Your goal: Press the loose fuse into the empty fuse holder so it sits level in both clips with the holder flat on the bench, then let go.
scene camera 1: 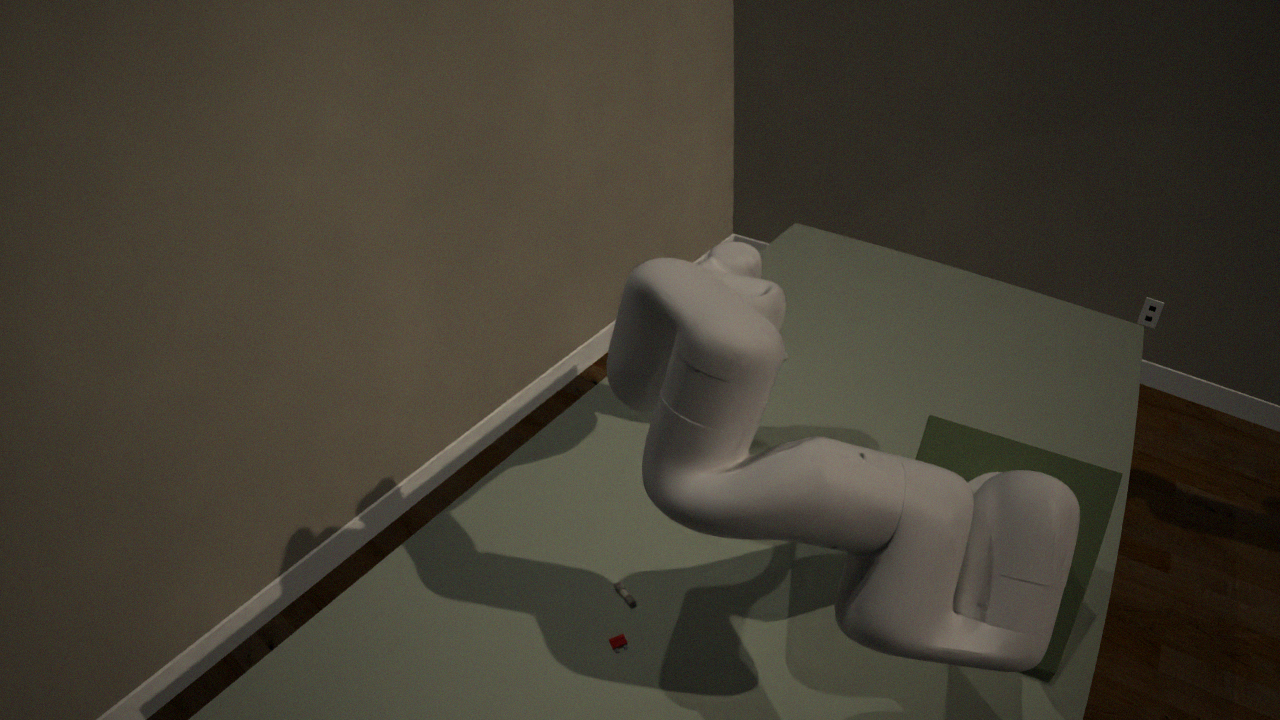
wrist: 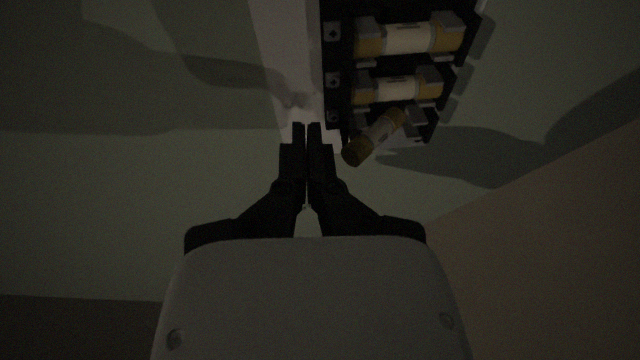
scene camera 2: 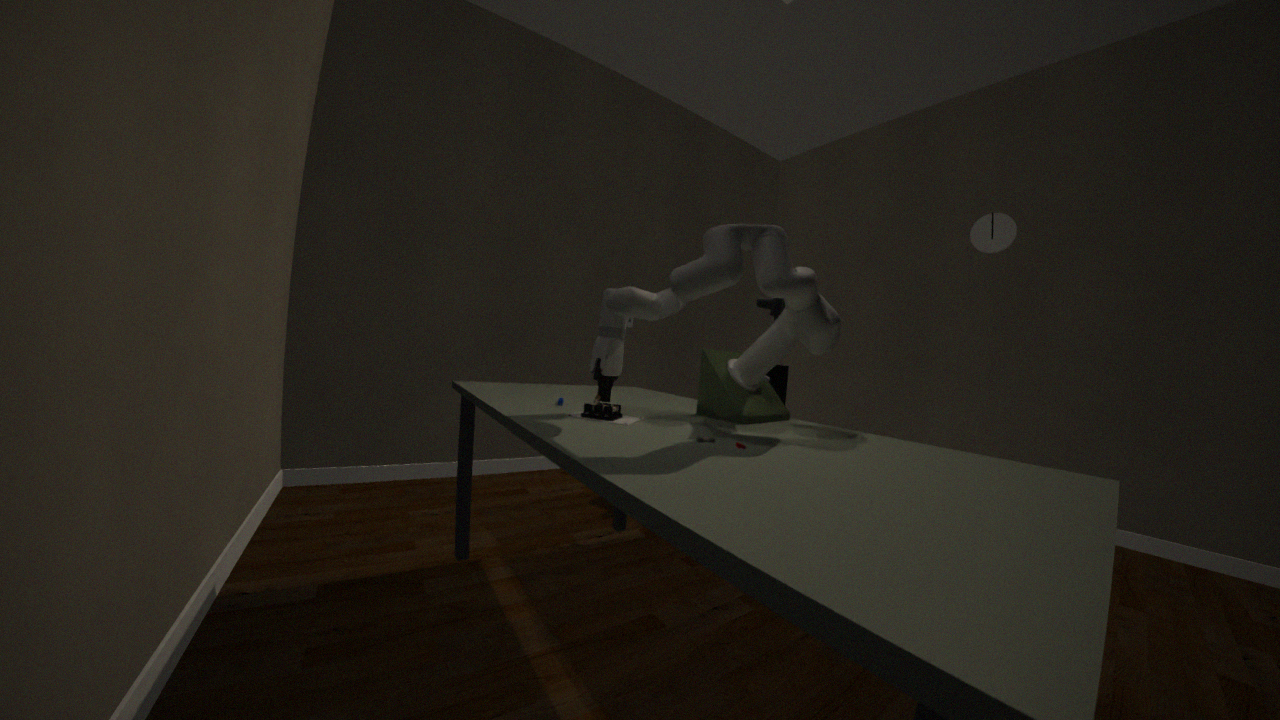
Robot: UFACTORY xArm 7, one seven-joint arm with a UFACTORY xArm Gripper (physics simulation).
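Seen in the pictures: gripper, fingertip midpoint: (wrist: 305, 139) (scene camera 2: 603, 401); arm's base, link origin: (scene camera 2: 742, 375).
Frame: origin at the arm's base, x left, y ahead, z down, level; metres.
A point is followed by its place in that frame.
Observation:
The black fuse holder (wrist: 336, 60) @(z 0.122, x -0.012, y 0.447 m) (scene camera 2: 601, 415) @(z 0.122, x 0.030, y 0.493 m) stands on a pale plate at the top of the wrist view. Two fuses (wrist: 407, 38) @(z 0.102, x 0.022, y 0.457 m) (wrist: 397, 88) @(z 0.102, x 0.002, y 0.475 m) sit across its clips in the two farther positions. The loose fuse (wrist: 375, 136) @(z 0.093, x -0.024, y 0.484 m) has yellow end caps and lies askew at the nearest position, its far end beside the right clip (wrist: 416, 115) @(z 0.106, x -0.004, y 0.504 m) and its near end sticking out past the holder's near edge. My gripper (wrist: 305, 139) @(z 0.097, x -0.053, y 0.453 m) (scene camera 2: 601, 402) @(z 0.097, x -0.053, y 0.453 m) is shut with nothing between its fingers, left of the loose fuse's near end and apart from it in the picture. Scene camera 1 does not show the holder.
The pale plate (wrist: 287, 45) @(z 0.131, x -0.025, y 0.422 m) extends left of the holder. A blue object (scene camera 2: 560, 401) @(z 0.122, x -0.212, y 0.522 m) is on the bench (scene camera 2: 895, 519) @(z 0.133, x 0.713, y 0.411 m) behind it. A red block (scene camera 1: 617, 641) @(z 0.127, x 0.350, y 0.324 m) (scene camera 2: 740, 445) @(z 0.127, x 0.357, y 0.332 m) and a small grey piece (scene camera 1: 625, 594) @(z 0.124, x 0.291, y 0.364 m) (scene camera 2: 705, 439) @(z 0.128, x 0.292, y 0.371 m) lie nearer the arm's base, with a green wedge (scene camera 2: 729, 394) @(z 0.055, x 0.072, y 0.113 m) behind.

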